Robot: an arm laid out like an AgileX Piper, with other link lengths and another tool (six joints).
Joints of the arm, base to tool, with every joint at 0 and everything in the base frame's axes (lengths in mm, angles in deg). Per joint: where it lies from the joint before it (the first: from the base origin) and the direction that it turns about. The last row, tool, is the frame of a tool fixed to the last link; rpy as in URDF.
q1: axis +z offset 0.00 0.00 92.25
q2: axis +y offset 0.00 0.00 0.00
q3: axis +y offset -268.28 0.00 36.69
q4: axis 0.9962 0 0.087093 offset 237.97 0.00 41.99
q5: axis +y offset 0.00 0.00 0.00
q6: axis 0.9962 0 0.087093 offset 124.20 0.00 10.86
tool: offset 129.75 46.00 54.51 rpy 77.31 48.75 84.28
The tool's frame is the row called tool.
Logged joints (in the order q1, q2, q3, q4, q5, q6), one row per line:
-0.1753 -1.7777 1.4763 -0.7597 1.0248 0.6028
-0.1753 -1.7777 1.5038 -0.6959 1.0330 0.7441
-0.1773 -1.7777 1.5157 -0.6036 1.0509 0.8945
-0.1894 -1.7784 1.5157 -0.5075 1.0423 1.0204
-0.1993 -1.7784 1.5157 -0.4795 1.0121 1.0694
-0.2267 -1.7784 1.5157 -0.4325 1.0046 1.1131
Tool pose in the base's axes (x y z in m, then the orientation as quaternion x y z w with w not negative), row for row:
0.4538 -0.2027 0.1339 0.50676 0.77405 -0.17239 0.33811
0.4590 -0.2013 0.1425 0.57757 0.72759 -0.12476 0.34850
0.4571 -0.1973 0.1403 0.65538 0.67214 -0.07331 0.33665
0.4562 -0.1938 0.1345 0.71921 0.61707 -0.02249 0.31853
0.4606 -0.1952 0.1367 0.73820 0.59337 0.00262 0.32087
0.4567 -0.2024 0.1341 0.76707 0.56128 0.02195 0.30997
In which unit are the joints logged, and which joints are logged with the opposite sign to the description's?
The joints are logged in radians. Opposite sign: q2, q3.
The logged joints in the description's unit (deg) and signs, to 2 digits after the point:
-10.04 101.85 -84.59 -43.53 58.72 34.54
-10.04 101.85 -86.16 -39.87 59.19 42.63
-10.16 101.85 -86.84 -34.58 60.21 51.25
-10.85 101.89 -86.84 -29.08 59.72 58.46
-11.42 101.89 -86.84 -27.47 57.99 61.27
-12.99 101.89 -86.84 -24.78 57.56 63.78

